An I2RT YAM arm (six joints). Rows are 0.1 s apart.
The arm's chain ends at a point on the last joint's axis. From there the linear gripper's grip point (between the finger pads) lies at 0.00 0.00 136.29 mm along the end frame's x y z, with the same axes.
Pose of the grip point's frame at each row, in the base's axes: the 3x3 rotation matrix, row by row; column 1 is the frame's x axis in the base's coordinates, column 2 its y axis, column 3 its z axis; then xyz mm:
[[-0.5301 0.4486 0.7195], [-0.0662 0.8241 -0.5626], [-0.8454 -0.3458 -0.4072]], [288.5 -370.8 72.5]
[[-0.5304 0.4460 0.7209], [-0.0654 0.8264 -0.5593], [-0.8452 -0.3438 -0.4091]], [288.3 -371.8 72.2]
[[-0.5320 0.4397 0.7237], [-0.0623 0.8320 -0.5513], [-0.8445 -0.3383 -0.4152]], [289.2 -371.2 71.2]
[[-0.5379 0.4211 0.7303], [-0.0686 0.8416 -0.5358], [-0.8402 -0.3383 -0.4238]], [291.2 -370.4 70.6]
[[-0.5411 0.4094 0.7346], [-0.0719 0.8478 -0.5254], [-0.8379 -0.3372 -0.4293]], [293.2 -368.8 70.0]
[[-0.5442 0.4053 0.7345], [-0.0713 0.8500 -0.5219], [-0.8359 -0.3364 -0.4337]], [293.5 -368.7 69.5]
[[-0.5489 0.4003 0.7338], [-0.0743 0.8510 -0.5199], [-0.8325 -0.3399 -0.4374]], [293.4 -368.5 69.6]
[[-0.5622 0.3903 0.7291], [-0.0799 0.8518 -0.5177], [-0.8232 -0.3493 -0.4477]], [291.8 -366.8 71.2]
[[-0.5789 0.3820 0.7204], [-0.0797 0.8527 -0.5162], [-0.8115 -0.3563 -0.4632]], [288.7 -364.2 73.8]
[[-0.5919 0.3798 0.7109], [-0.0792 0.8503 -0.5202], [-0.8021 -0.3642 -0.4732]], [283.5 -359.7 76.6]
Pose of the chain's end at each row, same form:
[[-0.5301 0.4486 0.7195], [-0.0662 0.8241 -0.5626], [-0.8454 -0.3458 -0.4072]], [190.4 -294.1 128.0]
[[-0.5304 0.4460 0.7209], [-0.0654 0.8264 -0.5593], [-0.8452 -0.3438 -0.4091]], [190.0 -295.6 128.0]
[[-0.5320 0.4397 0.7237], [-0.0623 0.8320 -0.5513], [-0.8445 -0.3383 -0.4152]], [190.6 -296.1 127.8]
[[-0.5379 0.4211 0.7303], [-0.0686 0.8416 -0.5358], [-0.8402 -0.3383 -0.4238]], [191.7 -297.4 128.4]
[[-0.5411 0.4094 0.7346], [-0.0719 0.8478 -0.5254], [-0.8379 -0.3372 -0.4293]], [193.1 -297.2 128.5]
[[-0.5442 0.4053 0.7345], [-0.0713 0.8500 -0.5219], [-0.8359 -0.3364 -0.4337]], [193.4 -297.6 128.6]
[[-0.5489 0.4003 0.7338], [-0.0743 0.8510 -0.5199], [-0.8325 -0.3399 -0.4374]], [193.4 -297.6 129.2]
[[-0.5622 0.3903 0.7291], [-0.0799 0.8518 -0.5177], [-0.8232 -0.3493 -0.4477]], [192.4 -296.2 132.2]
[[-0.5789 0.3820 0.7204], [-0.0797 0.8527 -0.5162], [-0.8115 -0.3563 -0.4632]], [190.5 -293.8 136.9]
[[-0.5919 0.3798 0.7109], [-0.0792 0.8503 -0.5202], [-0.8021 -0.3642 -0.4732]], [186.6 -288.8 141.1]

